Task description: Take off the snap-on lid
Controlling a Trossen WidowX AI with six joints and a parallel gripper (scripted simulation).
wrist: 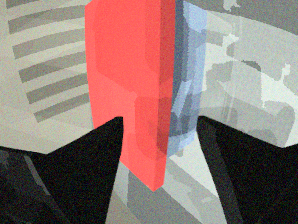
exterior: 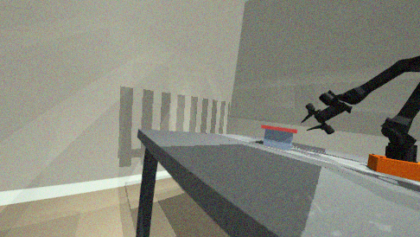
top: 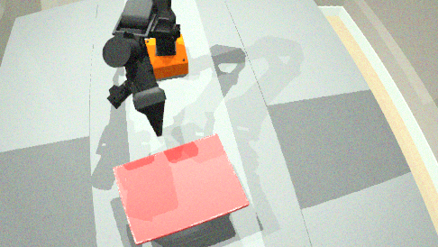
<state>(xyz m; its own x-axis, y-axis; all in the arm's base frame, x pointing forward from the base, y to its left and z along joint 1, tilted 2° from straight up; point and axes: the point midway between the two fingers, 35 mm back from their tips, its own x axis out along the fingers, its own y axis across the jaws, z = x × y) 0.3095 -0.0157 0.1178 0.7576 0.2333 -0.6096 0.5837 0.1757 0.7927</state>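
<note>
The red lid is 110 mm ahead of my gripper tip, 30 mm to the left of it and 30 mm below it. The rest, counted from my gripper tip: storage box 110 mm ahead, 30 mm to the left, 80 mm below.
</note>
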